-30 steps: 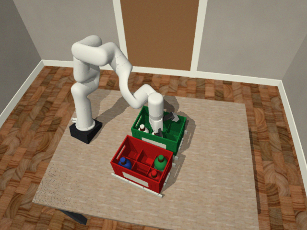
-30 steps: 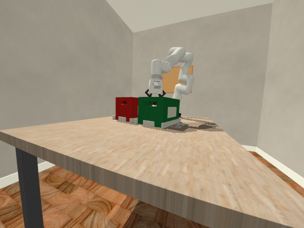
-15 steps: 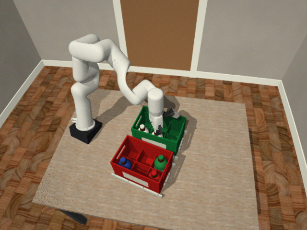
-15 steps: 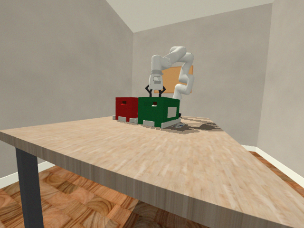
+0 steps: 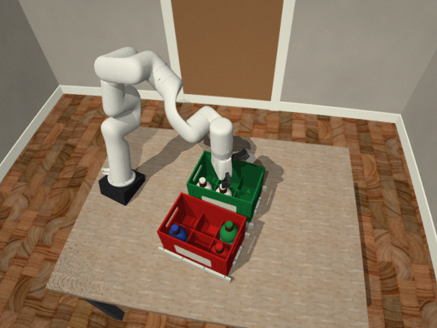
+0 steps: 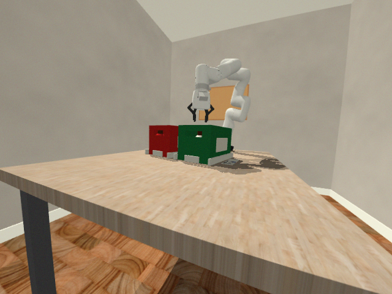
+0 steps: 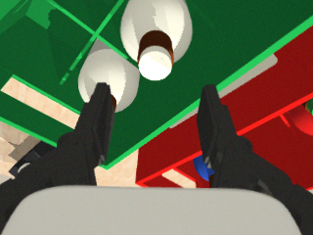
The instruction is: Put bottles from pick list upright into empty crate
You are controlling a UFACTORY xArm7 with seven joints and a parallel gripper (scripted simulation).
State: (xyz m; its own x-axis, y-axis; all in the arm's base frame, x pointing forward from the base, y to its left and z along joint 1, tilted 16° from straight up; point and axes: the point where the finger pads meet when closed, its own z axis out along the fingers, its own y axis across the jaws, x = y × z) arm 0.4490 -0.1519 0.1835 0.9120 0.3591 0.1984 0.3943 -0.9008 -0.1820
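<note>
Now: the blue-labelled bottle 190 mm to the right of my hand, 170 mm behind it and 130 mm below it. From my hand the other things lie so: white-labelled bottle 130 mm below; green crate 140 mm below, 40 mm to the left, 10 mm ahead; green-labelled bottle 170 mm to the right, 130 mm below, 30 mm ahead.
</note>
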